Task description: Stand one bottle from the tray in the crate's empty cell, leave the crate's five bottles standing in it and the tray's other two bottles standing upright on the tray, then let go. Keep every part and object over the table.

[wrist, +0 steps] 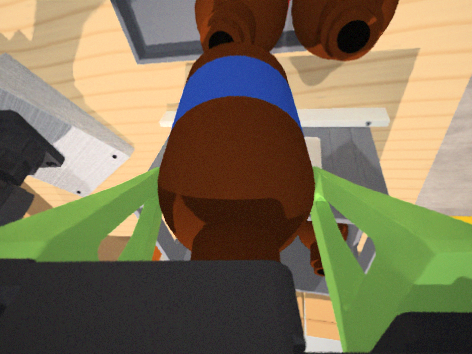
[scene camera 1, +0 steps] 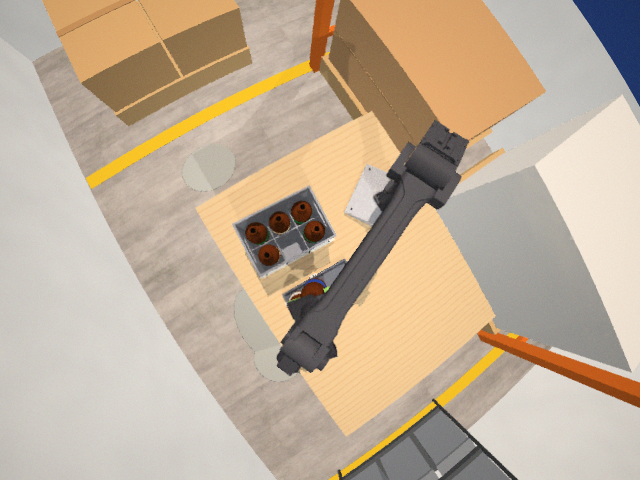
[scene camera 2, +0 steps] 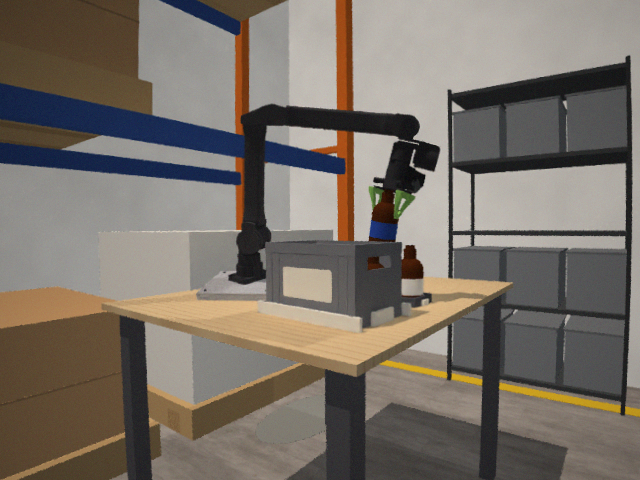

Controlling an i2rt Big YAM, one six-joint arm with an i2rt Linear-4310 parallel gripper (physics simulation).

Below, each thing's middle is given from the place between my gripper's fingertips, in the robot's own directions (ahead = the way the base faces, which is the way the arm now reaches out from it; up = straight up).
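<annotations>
The blue-banded brown bottle (scene camera 2: 383, 228) is where my gripper is now, right at it. There is a white-banded bottle (scene camera 2: 412, 272) too, and I find it 6 cm ahead of my hand, 4 cm to the left of it and 16 cm below it.
</annotations>
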